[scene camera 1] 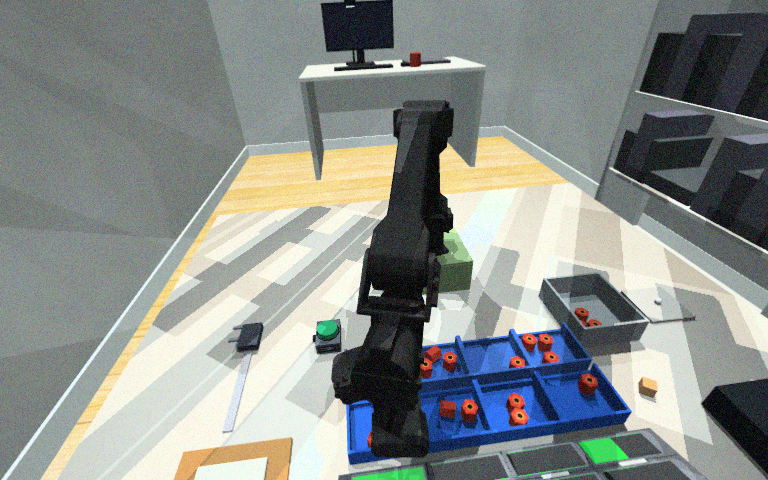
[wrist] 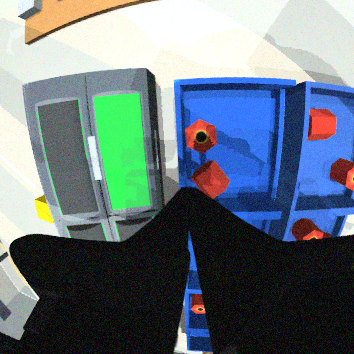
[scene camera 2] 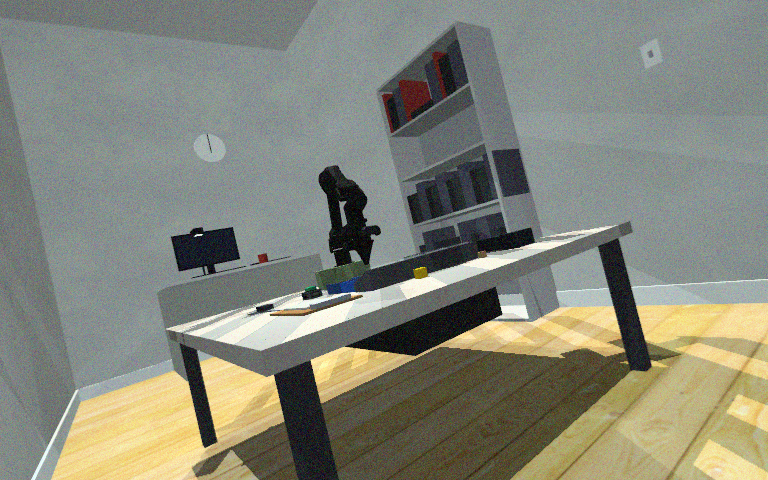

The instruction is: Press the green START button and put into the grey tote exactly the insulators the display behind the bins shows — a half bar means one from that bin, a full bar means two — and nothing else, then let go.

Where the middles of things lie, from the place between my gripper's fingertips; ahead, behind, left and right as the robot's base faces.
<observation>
Right now the display [scene camera 1: 669, 453] is 11 cm ahead of my hand, 13 cm to the left of it and 4 cm below it. Also, from my hand: dark box [scene camera 1: 731, 405]: 21 cm ahead, 52 cm to the left, 4 cm below; grey tool [scene camera 1: 250, 336]: 23 cm behind, 24 cm to the right, 6 cm below; wooden board [scene camera 1: 278, 451]: 3 cm ahead, 25 cm to the right, 6 cm below.
</observation>
